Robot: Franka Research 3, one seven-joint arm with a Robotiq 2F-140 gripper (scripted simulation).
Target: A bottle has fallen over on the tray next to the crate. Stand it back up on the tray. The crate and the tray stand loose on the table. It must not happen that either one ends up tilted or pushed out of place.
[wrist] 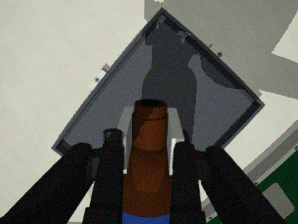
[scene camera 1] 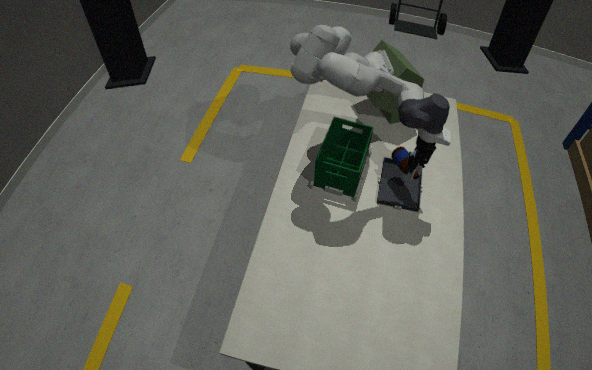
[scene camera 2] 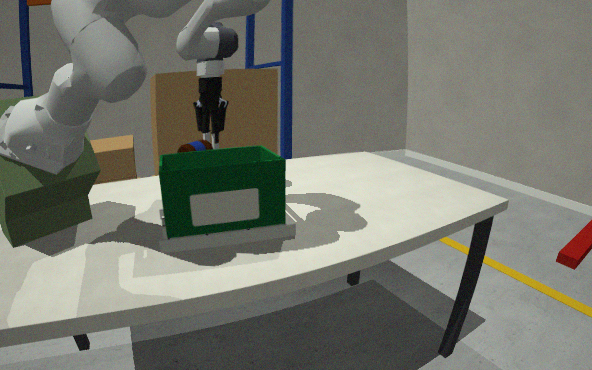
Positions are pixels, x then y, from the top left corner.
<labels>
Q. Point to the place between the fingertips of my gripper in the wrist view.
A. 150, 121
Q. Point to a green crate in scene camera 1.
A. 355, 142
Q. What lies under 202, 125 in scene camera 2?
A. My gripper.
</labels>
